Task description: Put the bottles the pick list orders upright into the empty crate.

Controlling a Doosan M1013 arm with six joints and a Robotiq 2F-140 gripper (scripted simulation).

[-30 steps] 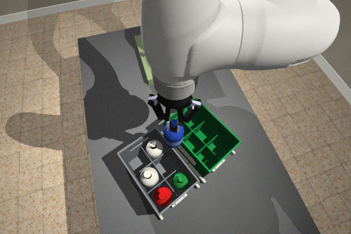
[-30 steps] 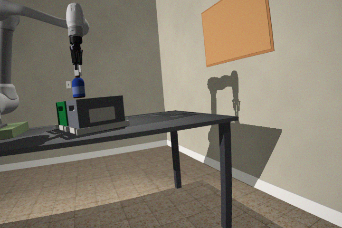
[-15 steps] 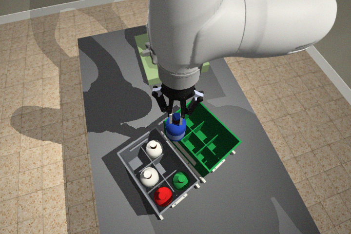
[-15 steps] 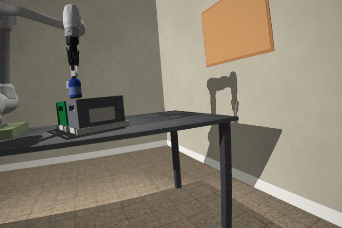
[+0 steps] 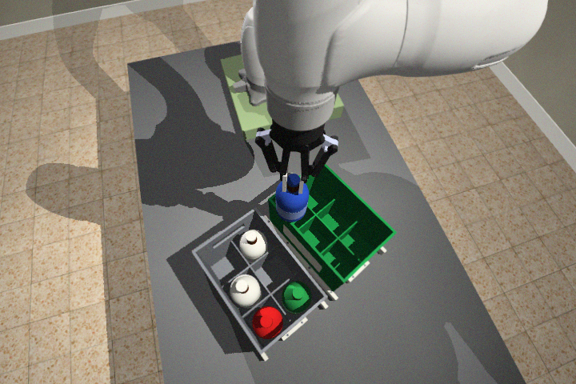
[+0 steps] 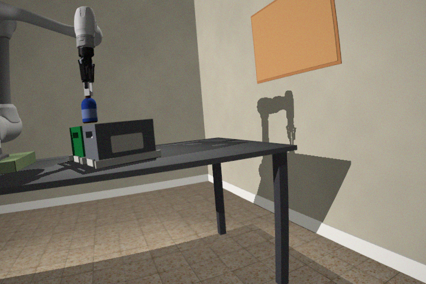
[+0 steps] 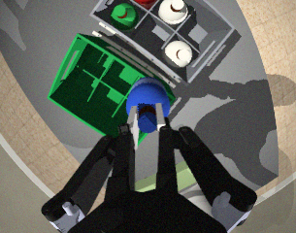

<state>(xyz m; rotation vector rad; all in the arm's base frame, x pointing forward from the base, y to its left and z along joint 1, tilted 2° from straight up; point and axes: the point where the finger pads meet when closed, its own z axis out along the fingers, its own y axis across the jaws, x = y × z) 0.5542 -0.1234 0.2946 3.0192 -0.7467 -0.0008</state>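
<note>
The blue bottle lies 80 mm below my hand. The rest, counted from my hand: green bottle: 180 mm ahead, 50 mm to the right, 260 mm below; then grey crate: 110 mm ahead, 120 mm to the right, 270 mm below; then green crate: 40 mm ahead, 90 mm to the left, 270 mm below.
</note>
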